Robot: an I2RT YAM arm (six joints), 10 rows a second.
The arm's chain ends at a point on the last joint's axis. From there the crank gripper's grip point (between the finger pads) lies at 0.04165 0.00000 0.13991 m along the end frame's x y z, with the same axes.
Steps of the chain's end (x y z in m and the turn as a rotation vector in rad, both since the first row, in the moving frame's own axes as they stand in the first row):
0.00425 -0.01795 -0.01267 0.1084 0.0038 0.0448
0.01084 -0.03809 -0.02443 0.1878 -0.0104 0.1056
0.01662 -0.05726 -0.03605 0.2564 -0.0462 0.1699
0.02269 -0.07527 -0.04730 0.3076 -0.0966 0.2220
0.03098 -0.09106 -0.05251 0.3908 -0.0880 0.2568
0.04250 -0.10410 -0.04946 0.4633 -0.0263 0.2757
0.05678 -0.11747 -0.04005 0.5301 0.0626 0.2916
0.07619 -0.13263 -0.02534 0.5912 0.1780 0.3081
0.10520 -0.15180 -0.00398 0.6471 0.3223 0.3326
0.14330 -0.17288 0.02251 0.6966 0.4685 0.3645
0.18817 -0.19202 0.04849 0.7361 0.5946 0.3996
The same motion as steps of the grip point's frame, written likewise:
0.00508 -0.03120 -0.01355 0.1084 0.0038 0.0448
0.01054 -0.05991 -0.02605 0.1878 -0.0104 0.1056
0.01264 -0.08638 -0.03797 0.2564 -0.0462 0.1699
0.01303 -0.11030 -0.04915 0.3076 -0.0966 0.2220
0.02451 -0.13565 -0.05795 0.3908 -0.0880 0.2568
0.04616 -0.15563 -0.06052 0.4633 -0.0263 0.2757
0.07370 -0.17383 -0.05870 0.5301 0.0626 0.2916
0.10888 -0.19130 -0.05416 0.5912 0.1780 0.3081
0.15572 -0.20941 -0.04645 0.6471 0.3223 0.3326
0.20979 -0.22667 -0.03542 0.6966 0.4685 0.3645
0.26653 -0.24041 -0.02386 0.7361 0.5946 0.3996

